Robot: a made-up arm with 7 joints. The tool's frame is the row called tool.
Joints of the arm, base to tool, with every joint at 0 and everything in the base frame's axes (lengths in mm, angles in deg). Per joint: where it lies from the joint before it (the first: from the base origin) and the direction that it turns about. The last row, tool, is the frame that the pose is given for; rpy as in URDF.
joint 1: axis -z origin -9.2 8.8 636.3
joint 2: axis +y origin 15 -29.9 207.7
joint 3: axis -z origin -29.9 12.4 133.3
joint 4: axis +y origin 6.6 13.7 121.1
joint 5: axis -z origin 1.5 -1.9 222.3
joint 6: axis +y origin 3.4 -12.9 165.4
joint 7: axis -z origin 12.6 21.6 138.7
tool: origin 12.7 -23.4 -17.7 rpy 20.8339 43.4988 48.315
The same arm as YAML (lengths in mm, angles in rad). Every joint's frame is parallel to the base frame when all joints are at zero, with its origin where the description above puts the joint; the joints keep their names.
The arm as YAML. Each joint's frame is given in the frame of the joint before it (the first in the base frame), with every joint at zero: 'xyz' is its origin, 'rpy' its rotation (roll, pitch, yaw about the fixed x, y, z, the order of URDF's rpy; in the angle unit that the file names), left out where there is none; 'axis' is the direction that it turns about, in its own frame. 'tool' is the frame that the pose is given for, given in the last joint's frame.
units:
  length: mm
  angle: rad
joints:
  - name: joint 1
    type: revolute
    origin:
      xyz: [-9.2, 8.8, 636.3]
    axis: [0.0, 0.0, -1.0]
  - name: joint 2
    type: revolute
    origin:
      xyz: [15.0, -29.9, 207.7]
    axis: [0.0, 1.0, 0.0]
  - name: joint 3
    type: revolute
    origin:
      xyz: [-29.9, 12.4, 133.3]
    axis: [0.0, 0.0, -1.0]
  - name: joint 4
    type: revolute
    origin:
      xyz: [6.6, 13.7, 121.1]
    axis: [0.0, 1.0, 0.0]
  - name: joint 5
    type: revolute
    origin:
      xyz: [1.5, -1.9, 222.3]
    axis: [0.0, 0.0, -1.0]
  - name: joint 6
    type: revolute
    origin:
      xyz: [3.4, -12.9, 165.4]
    axis: [0.0, 1.0, 0.0]
  - name: joint 7
    type: revolute
    origin:
      xyz: [12.6, 21.6, 138.7]
    axis: [0.0, 0.0, -1.0]
tool:
  origin:
    xyz: [12.7, -23.4, -17.7]
    rpy: [0.3636, 0.7592, 0.8433]

